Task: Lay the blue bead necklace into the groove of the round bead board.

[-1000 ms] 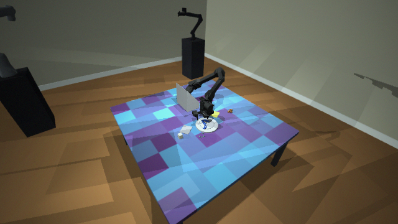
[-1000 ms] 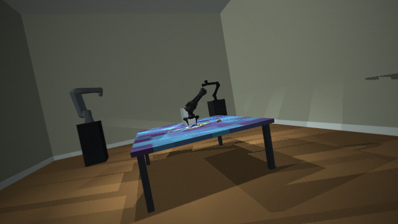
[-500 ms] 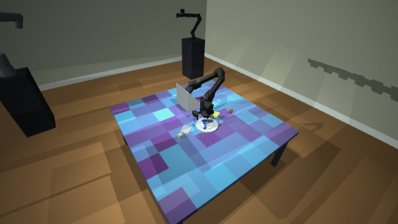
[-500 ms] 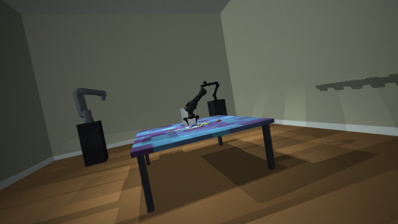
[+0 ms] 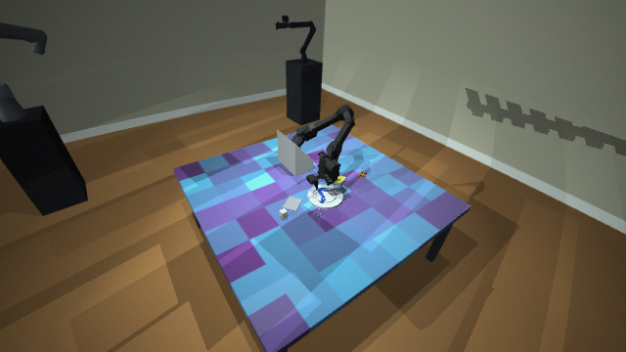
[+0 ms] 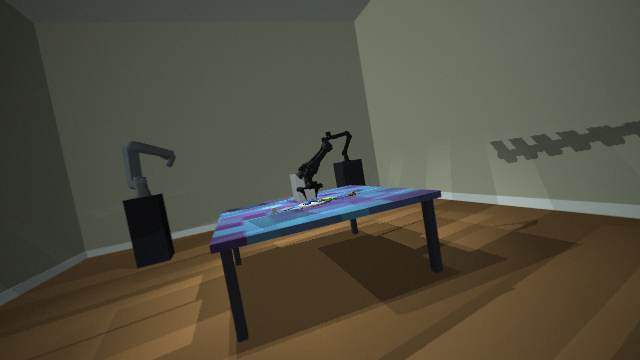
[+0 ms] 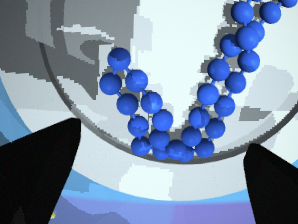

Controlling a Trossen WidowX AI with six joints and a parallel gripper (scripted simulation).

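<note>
Right now the round white bead board is 40 mm ahead of my gripper tip, 10 mm to the right of it and 20 mm below it. Also, from my gripper tip: cream cube: 30 mm ahead, 290 mm to the right, 20 mm below; then yellow patch: 60 mm behind, 150 mm to the left, 30 mm below; then flat grey square: 20 mm behind, 190 mm to the right, 30 mm below.
</note>
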